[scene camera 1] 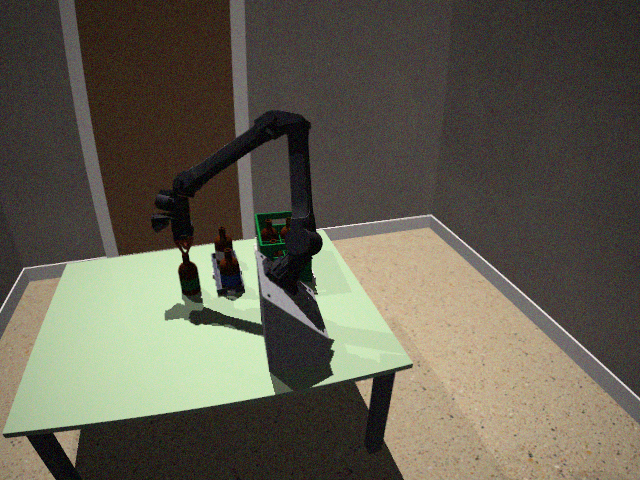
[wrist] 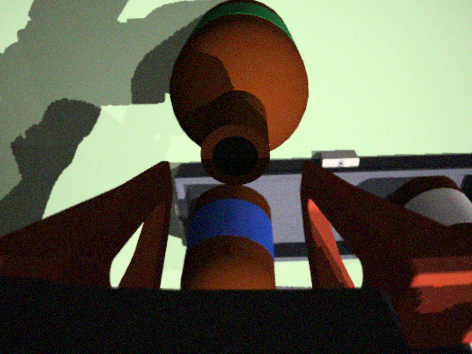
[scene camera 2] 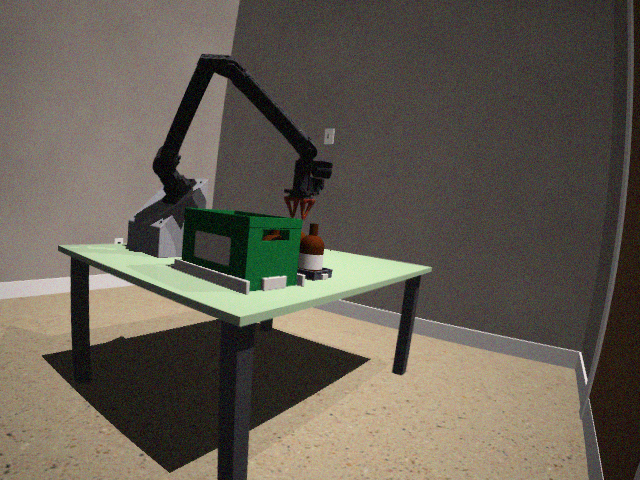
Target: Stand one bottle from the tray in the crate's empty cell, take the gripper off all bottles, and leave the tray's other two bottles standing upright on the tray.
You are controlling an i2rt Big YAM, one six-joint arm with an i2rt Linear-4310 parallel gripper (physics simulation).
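Frame: origin at the arm's base, x left, y back, z up, level; centimetres.
Seen in the pictures: gripper, fingertip midpoint: (scene camera 1: 185,252) (wrist: 236,175) (scene camera 2: 297,218); arm's base, link origin: (scene camera 1: 278,278) (scene camera 2: 180,192).
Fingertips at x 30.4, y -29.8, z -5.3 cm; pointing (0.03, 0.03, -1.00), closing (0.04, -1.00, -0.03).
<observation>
Pixels of each thing's top centre, then the offset from my fingertips to it. Level surfaces: height alone.
- brown bottle with a green label, top centre: (wrist: 235,156) (scene camera 1: 185,254) dx +0.4, dy +0.1, dz -0.7 cm
- blue-label bottle, top centre: (scene camera 1: 227,249) dx -15.1, dy +0.2, dz -0.2 cm
- white-label bottle, top centre: (scene camera 2: 314,223) (scene camera 1: 221,227) dx -12.8, dy -18.2, dz -0.2 cm
- tray, top centre: (wrist: 336,221) (scene camera 2: 287,262) (scene camera 1: 226,268) dx -13.4, dy -9.2, dz -13.6 cm
- green crate, top centre: (scene camera 2: 241,213) (scene camera 1: 281,226) dx -36.0, dy -11.6, dz +1.3 cm
- table, surface height: dz -16.2 cm
A brown bottle with a green label (scene camera 1: 189,276) (wrist: 250,75) stands upright on the table, off the tray. My gripper (scene camera 1: 185,250) (scene camera 2: 300,215) (wrist: 236,175) is open and points down at this bottle's neck. In the wrist view the mouth shows midway between the fingertips, with a gap on each side. The blue-label bottle (scene camera 1: 230,269) (wrist: 230,222) and the white-label bottle (scene camera 1: 223,242) (scene camera 2: 312,253) (wrist: 442,206) stand upright on the tray (scene camera 2: 326,274) (wrist: 292,215). The green crate (scene camera 1: 273,213) (scene camera 2: 273,264) holds bottles; its empty cell is hard to make out.
The crate stands beyond the tray, beside the arm's base (scene camera 1: 294,346) (scene camera 2: 160,235), and the arm partly hides it in scene camera 1. Low white guide rails (scene camera 2: 211,276) edge the crate on the table (scene camera 1: 129,361) (scene camera 2: 382,268). The tray lies between the green-label bottle and the crate.
</observation>
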